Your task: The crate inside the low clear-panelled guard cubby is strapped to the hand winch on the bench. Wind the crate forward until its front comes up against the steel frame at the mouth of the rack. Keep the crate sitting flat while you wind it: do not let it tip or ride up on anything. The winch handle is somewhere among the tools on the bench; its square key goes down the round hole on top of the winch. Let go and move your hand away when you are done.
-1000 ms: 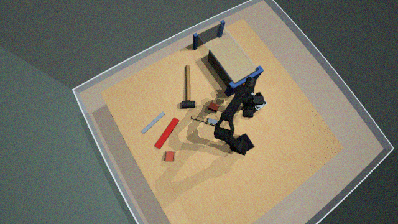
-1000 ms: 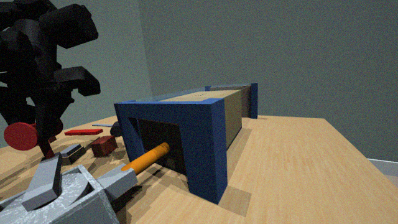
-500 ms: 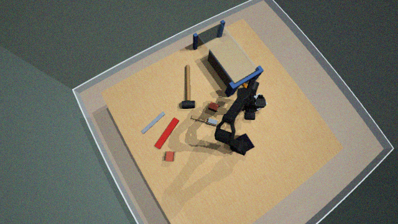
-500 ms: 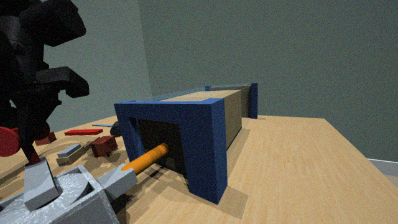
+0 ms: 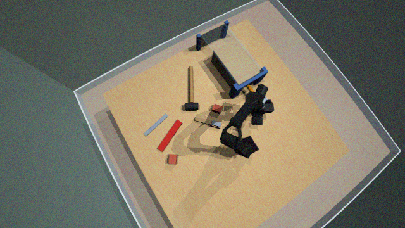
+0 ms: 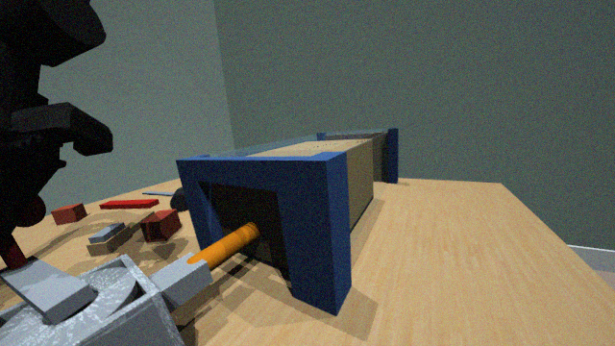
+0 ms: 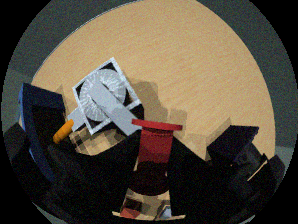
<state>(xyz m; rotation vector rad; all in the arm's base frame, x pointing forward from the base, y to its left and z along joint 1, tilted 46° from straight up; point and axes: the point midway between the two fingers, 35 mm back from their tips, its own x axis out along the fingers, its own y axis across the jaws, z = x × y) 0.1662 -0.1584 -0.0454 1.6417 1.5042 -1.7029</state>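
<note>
Now: the grey winch 30 mm ahead of my gripper tip, 90 mm to the right of it and 100 mm below it. Round my gripper tip: red grip: 10 mm ahead, 10 mm to the left; then brush-like tool: 110 mm ahead, 280 mm to the left, 110 mm below; then blue frame: 200 mm ahead, 70 mm to the right, 30 mm below.
</note>
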